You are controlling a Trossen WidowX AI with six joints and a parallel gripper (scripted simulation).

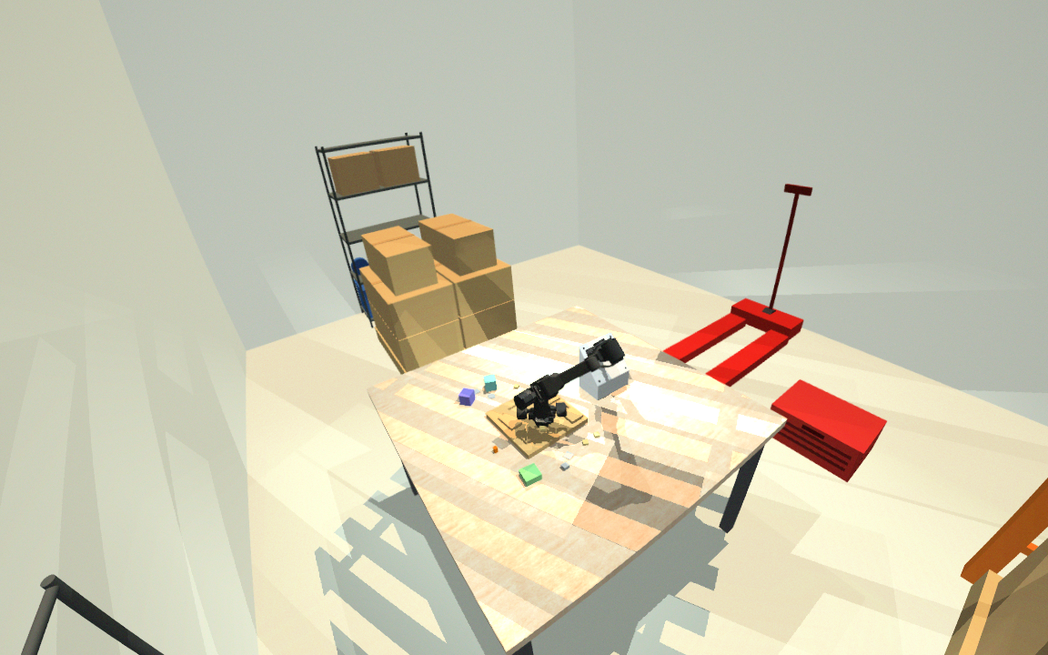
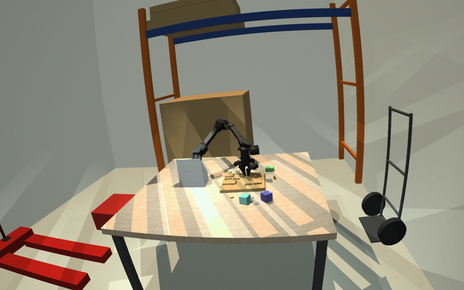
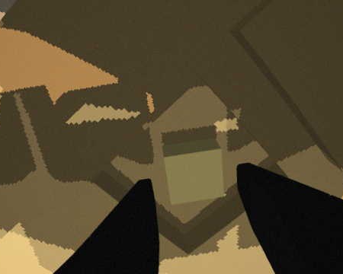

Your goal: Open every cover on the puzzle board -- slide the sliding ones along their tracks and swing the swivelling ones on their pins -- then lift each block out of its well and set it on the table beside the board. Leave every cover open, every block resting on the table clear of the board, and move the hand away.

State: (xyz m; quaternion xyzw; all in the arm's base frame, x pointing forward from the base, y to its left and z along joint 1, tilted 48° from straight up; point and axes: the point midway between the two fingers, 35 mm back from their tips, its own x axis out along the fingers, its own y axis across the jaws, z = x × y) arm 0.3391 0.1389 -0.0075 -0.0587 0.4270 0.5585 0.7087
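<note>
Right now my gripper tip is 2 cm past the wooden puzzle board and 5 cm to the left of it. Also, from my gripper tip: tiny orange piece (20 cm ahead, 2 cm to the right, 1 cm below); then small grey piece (4 cm ahead, 19 cm to the left, 2 cm below); then green block (16 cm ahead, 15 cm to the left, 1 cm below).
</note>
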